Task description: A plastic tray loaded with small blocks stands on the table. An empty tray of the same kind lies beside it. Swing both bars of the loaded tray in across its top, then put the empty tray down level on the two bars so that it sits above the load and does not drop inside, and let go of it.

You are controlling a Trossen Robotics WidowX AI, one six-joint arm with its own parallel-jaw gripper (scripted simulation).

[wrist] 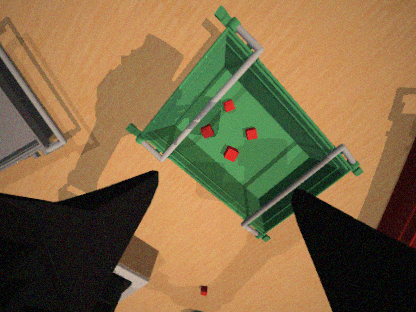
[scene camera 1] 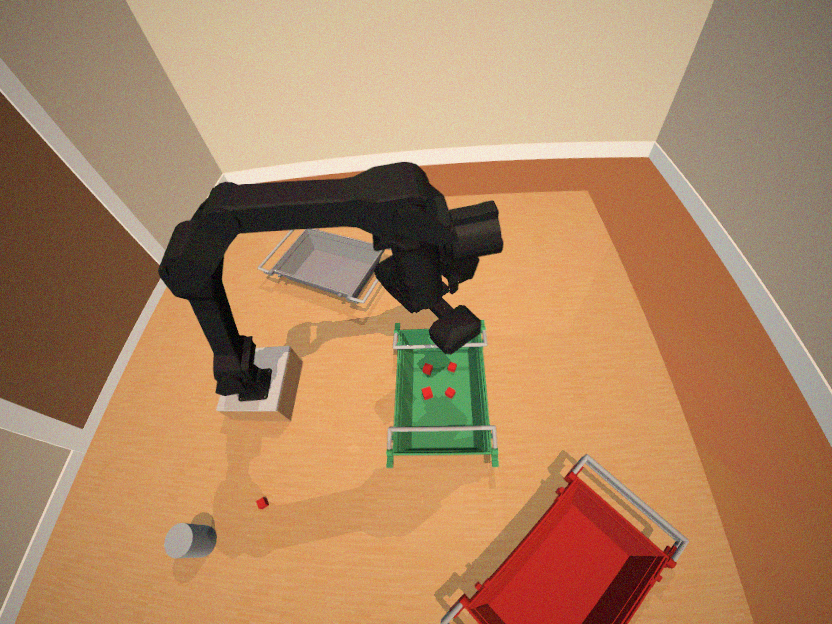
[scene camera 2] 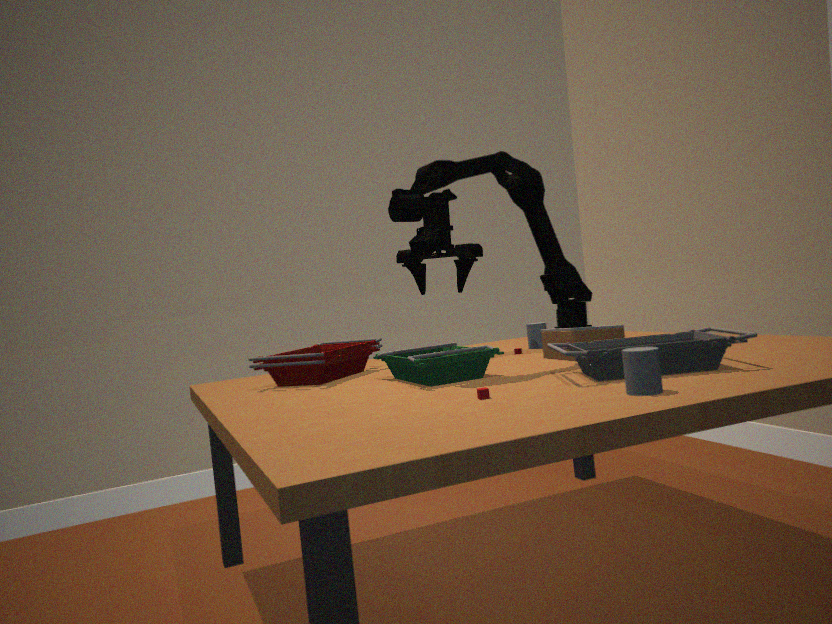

Scene:
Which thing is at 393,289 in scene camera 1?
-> The gripper.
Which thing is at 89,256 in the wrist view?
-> The gripper.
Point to a grey tray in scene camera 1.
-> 341,265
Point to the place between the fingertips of the gripper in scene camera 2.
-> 441,293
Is the gripper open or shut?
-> Open.

